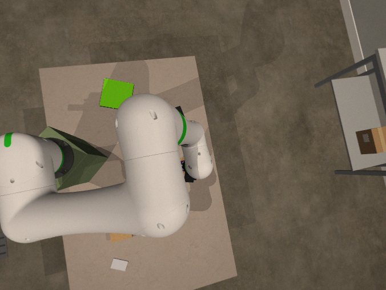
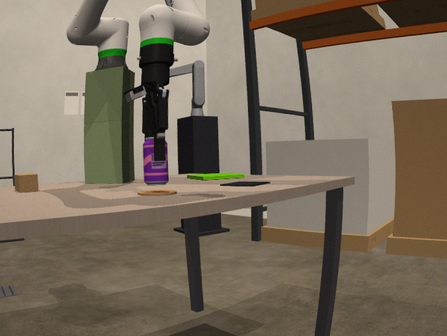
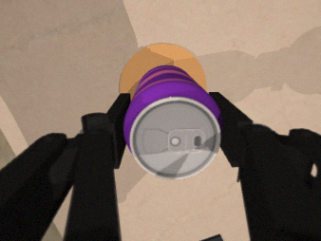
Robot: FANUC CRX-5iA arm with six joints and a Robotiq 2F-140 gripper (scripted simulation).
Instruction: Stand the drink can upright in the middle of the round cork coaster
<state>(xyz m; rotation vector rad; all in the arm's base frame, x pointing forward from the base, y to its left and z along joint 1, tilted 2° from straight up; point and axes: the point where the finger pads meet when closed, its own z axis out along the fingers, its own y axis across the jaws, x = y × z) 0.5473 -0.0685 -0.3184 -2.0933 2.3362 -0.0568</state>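
My hand is 110 mm above the round cork coaster. The rest, counted from my hand: purple drink can: 30 mm below; then dark square coaster: 310 mm to the left, 110 mm below, 20 mm behind; then small wooden block: 360 mm behind, 340 mm to the right, 80 mm below.
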